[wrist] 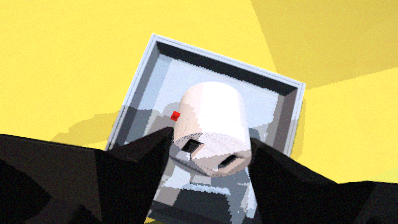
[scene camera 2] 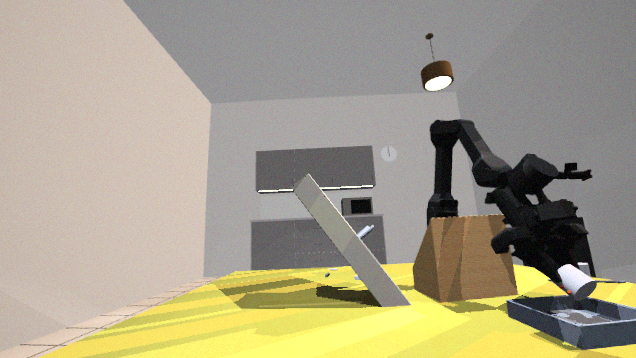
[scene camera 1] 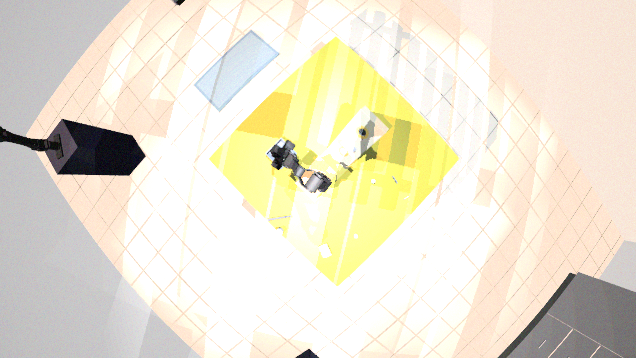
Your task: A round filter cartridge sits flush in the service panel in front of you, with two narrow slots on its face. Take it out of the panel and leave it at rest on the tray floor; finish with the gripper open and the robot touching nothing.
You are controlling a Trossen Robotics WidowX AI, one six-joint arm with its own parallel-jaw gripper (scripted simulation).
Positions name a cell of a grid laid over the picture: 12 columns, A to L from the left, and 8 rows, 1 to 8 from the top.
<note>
In view: my gripper (scene camera 2: K7), a round filter cartridge (scene camera 2: K7), a service panel (scene camera 2: G6) and a tray (wrist: F3).
The round filter cartridge shows as well in the wrist view (wrist: G5). My gripper also shows in the wrist view (wrist: G5). The service panel shows as well in scene camera 1 (scene camera 1: G3).
</note>
